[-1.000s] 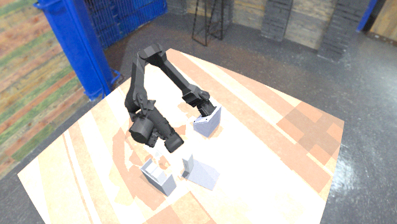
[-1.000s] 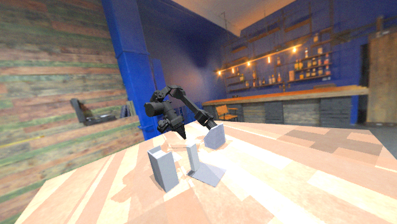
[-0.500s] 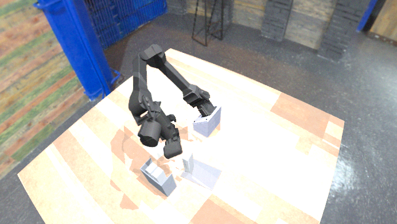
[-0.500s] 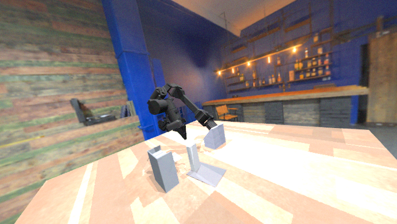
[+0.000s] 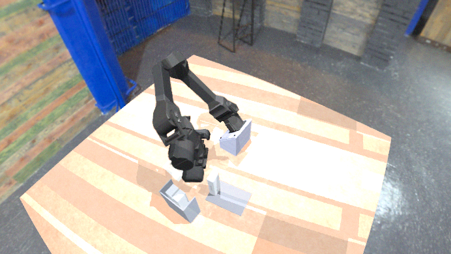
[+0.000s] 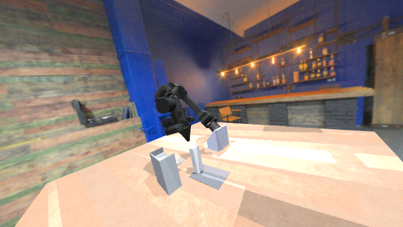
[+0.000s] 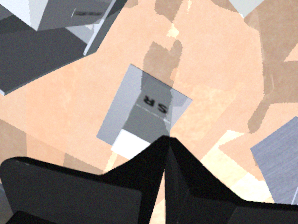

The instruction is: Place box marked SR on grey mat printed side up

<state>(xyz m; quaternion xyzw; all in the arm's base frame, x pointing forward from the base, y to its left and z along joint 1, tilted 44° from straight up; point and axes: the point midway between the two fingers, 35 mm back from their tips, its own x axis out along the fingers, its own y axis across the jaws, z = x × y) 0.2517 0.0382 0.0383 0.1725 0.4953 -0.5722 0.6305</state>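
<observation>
Right now my gripper tip is 30 mm to the right of the SR box and 80 mm above it. Also, from my gripper tip: grey mat 90 mm to the left, 140 mm below; flat white item 160 mm to the right, 140 mm below.
</observation>
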